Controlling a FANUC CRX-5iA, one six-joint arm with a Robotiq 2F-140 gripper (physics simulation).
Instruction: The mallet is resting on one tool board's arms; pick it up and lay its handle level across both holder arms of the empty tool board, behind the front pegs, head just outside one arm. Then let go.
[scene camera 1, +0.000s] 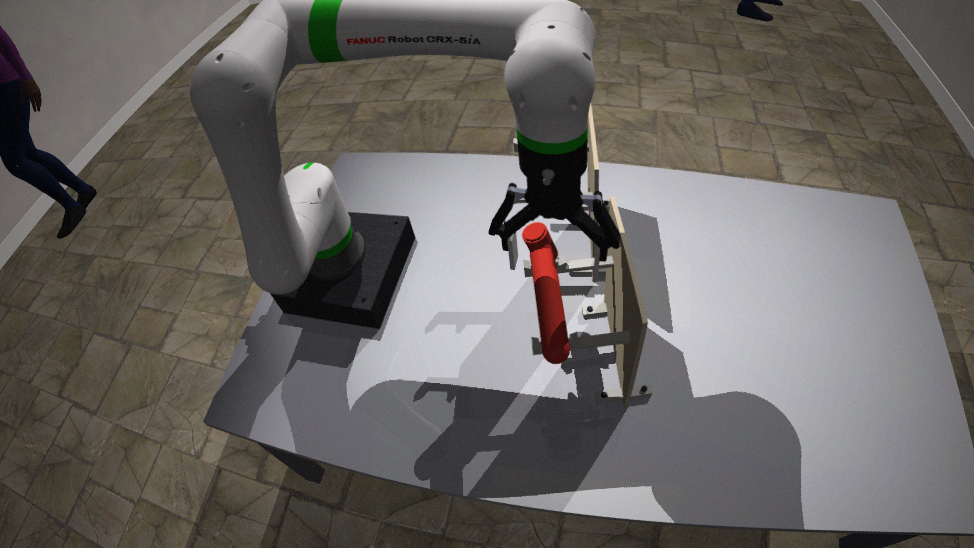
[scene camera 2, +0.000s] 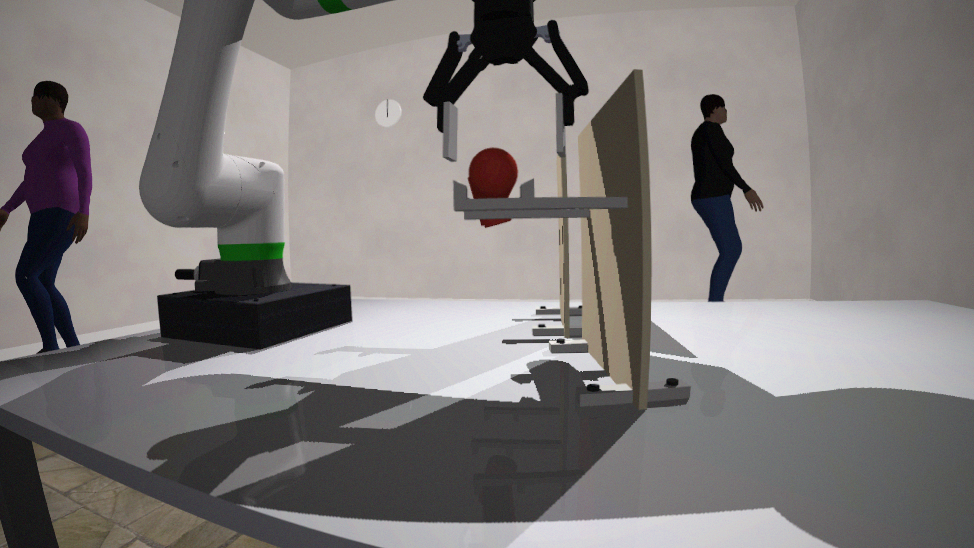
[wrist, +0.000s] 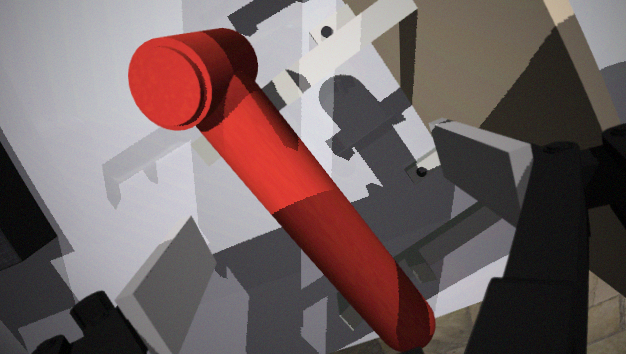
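Pixels of known places: gripper, fingertip midpoint: (scene camera 1: 555, 267) (wrist: 317, 196); arm's base, link origin: (scene camera 1: 335, 254) (scene camera 2: 253, 289).
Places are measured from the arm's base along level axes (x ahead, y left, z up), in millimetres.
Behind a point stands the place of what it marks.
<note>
The red mallet (scene camera 1: 548, 299) @(x 491, y -251, z 159 mm) (scene camera 2: 492, 173) @(x 504, y -354, z 133 mm) (wrist: 280, 170) @(x 490, y -183, z 158 mm) rests with its handle across the two holder arms of the nearer tool board (scene camera 1: 630, 306) @(x 622, y -276, z 168 mm) (scene camera 2: 642, 238) @(x 630, y -345, z 76 mm) (wrist: 450, 75) @(x 613, y -196, z 102 mm). Its head is at the far end, just beyond the far arm. In the second scene view the handle end sits between the upright pegs of the near arm (scene camera 2: 572, 203) @(x 572, y -311, z 109 mm). My gripper (scene camera 1: 555, 264) @(x 502, y -200, z 177 mm) (scene camera 2: 504, 136) @(x 502, y -200, z 177 mm) (wrist: 317, 196) @(x 502, y -200, z 177 mm) is open and empty above the mallet, one finger on each side of its line. The farther tool board (scene camera 1: 594, 153) @(x 583, y 5, z 247 mm) (scene camera 2: 563, 272) @(x 579, y -19, z 25 mm) stands behind; its arms are mostly hidden by the robot.
The white table (scene camera 1: 803, 286) @(x 1094, y -75, z -76 mm) (scene camera 2: 851, 340) @(x 1016, y -133, z -76 mm) carries both boards and the robot's black base (scene camera 1: 388, 272) @(x 137, y -45, z -17 mm) (scene camera 2: 252, 316) @(x 109, y -153, z -25 mm). The nearer board's panel stands close beside the right finger. Board feet with dark bolts are on the table. Two people stand beyond the table.
</note>
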